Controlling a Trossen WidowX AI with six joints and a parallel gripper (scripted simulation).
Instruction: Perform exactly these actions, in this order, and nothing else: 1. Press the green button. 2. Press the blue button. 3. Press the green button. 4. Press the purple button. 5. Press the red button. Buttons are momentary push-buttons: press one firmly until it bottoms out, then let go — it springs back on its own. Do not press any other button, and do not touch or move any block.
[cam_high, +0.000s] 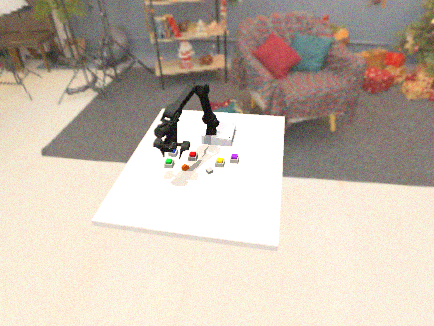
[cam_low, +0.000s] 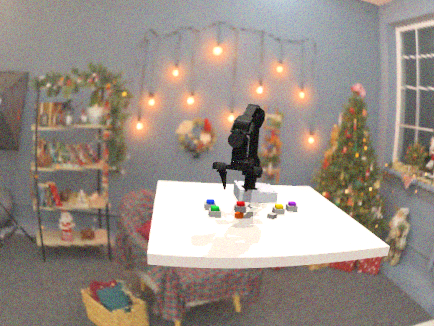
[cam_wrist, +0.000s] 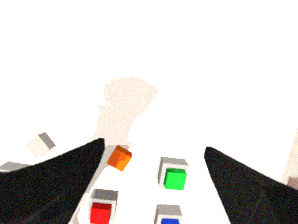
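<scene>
The green button lies 100 mm below my gripper tip, 100 mm behind it and 40 mm to the right of it. Also, from my gripper tip: grey block 190 mm to the left, 120 mm below, 40 mm behind; red button 170 mm behind, 100 mm below, 90 mm to the left; orange block 120 mm below, 70 mm behind, 50 mm to the left.
</scene>
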